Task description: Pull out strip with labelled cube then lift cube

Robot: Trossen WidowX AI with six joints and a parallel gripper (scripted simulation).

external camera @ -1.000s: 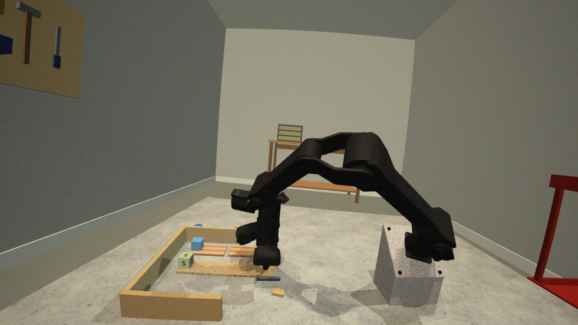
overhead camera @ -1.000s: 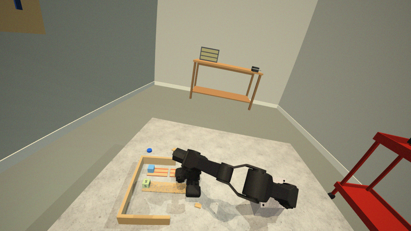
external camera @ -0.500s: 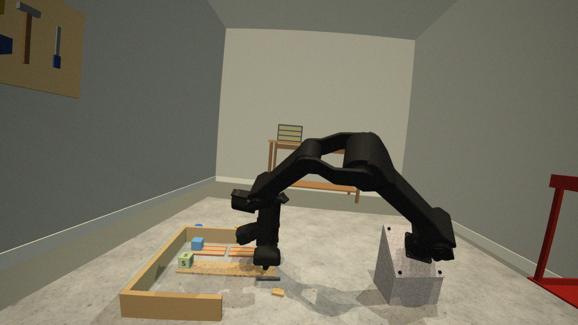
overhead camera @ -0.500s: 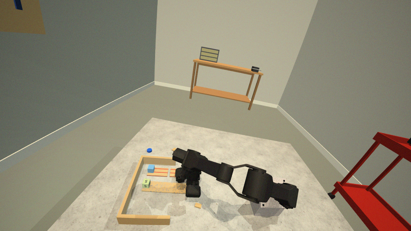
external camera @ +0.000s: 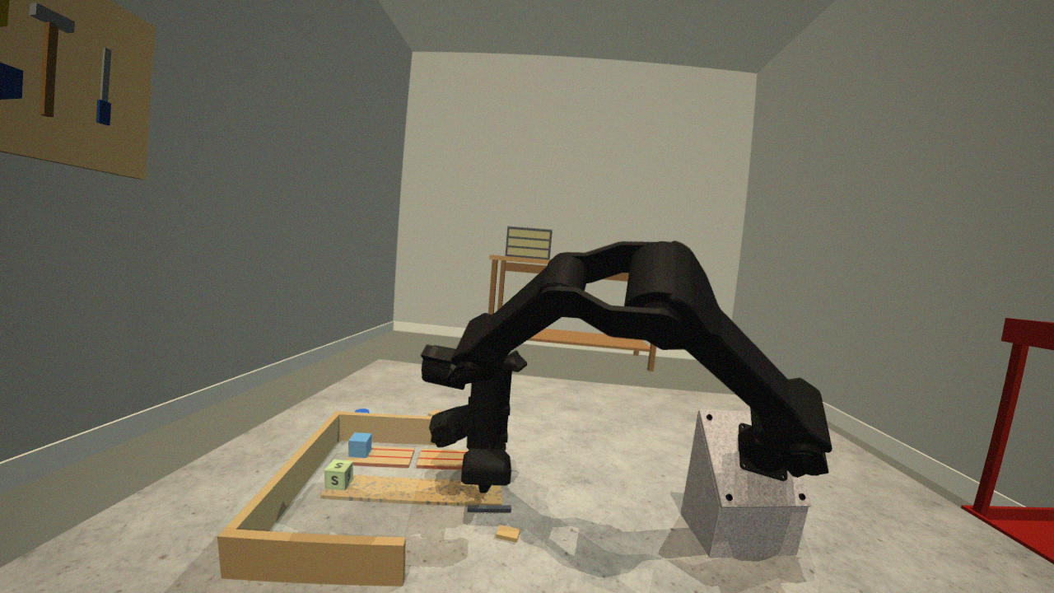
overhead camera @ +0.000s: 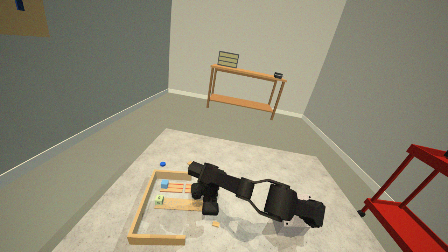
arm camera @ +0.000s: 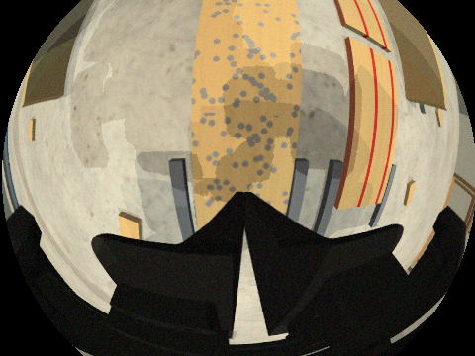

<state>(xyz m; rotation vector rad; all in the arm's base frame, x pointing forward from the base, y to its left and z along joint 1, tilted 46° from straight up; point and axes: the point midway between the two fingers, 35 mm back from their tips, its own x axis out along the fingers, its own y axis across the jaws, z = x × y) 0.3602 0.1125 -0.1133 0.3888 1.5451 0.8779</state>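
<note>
My gripper tip is 7 cm to the right of the tan block and 5 cm past it. From my gripper tip the other things lie so: blue disc (32 cm ahead, 18 cm to the right).
</note>
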